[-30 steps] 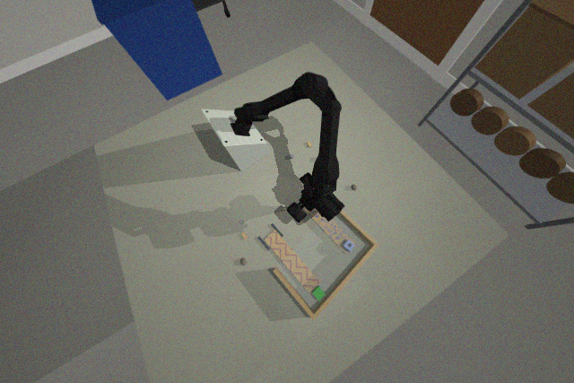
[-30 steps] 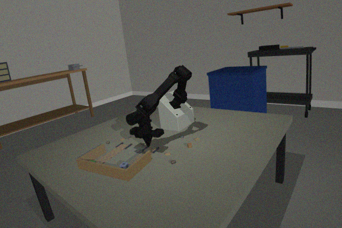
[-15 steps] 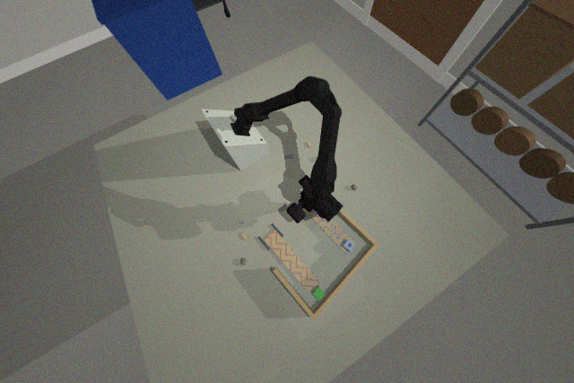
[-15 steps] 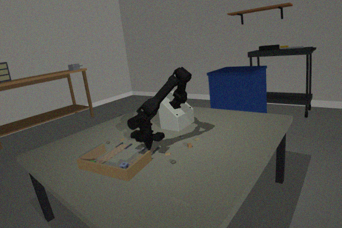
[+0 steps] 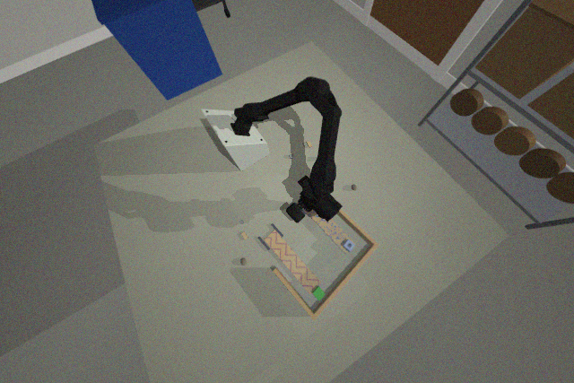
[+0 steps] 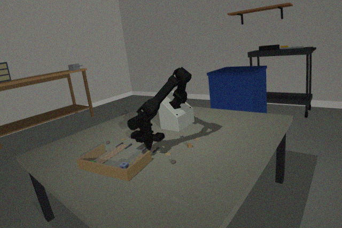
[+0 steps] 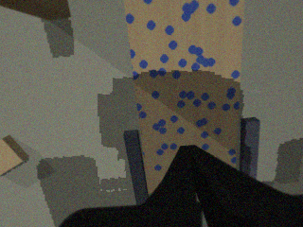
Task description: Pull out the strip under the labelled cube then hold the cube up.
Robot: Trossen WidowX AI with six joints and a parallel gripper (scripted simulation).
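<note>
Now: gripper tip 9 cm short of the dotted strip and 2 cm to the right of it.
</note>
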